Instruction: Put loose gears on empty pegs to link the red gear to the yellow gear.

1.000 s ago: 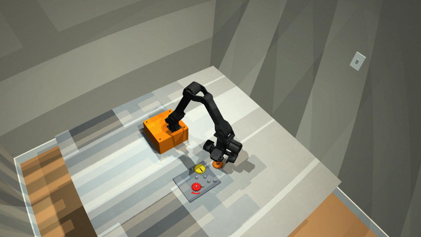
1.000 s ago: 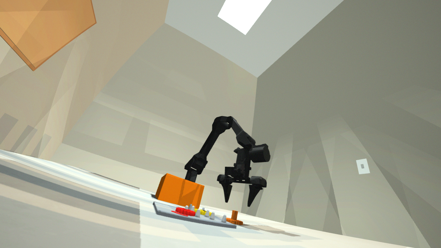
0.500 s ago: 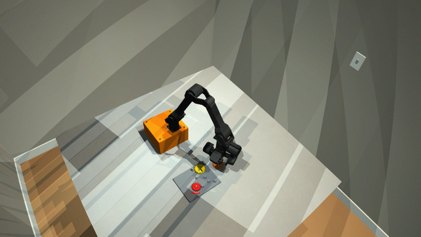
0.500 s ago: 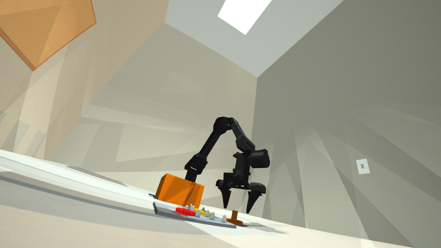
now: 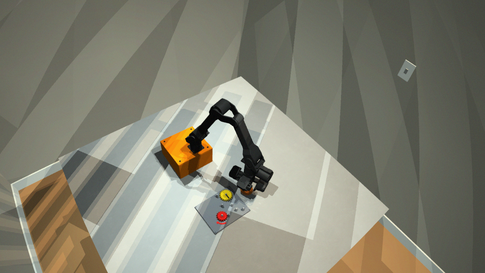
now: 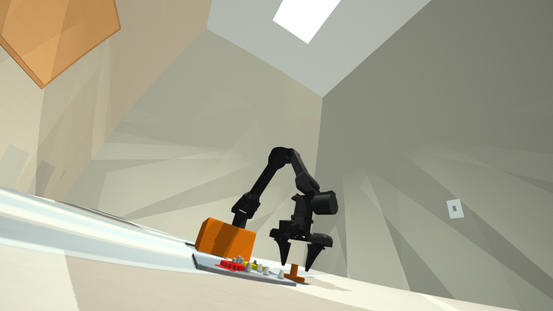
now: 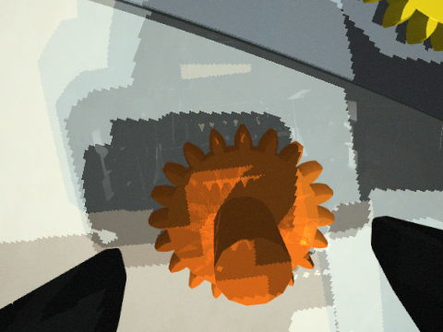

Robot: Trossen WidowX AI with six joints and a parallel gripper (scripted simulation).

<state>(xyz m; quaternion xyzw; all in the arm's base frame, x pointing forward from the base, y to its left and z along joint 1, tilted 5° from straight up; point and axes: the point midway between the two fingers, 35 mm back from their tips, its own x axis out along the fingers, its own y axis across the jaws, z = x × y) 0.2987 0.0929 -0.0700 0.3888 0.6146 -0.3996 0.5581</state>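
My gripper tip is 10 mm above the orange gear. From my gripper tip the other things lie so: red gear 40 mm ahead, 190 mm to the right, 10 mm below; grey board 10 mm ahead, 160 mm to the right, 20 mm below; yellow gear 40 mm behind, 100 mm to the right, 10 mm below.
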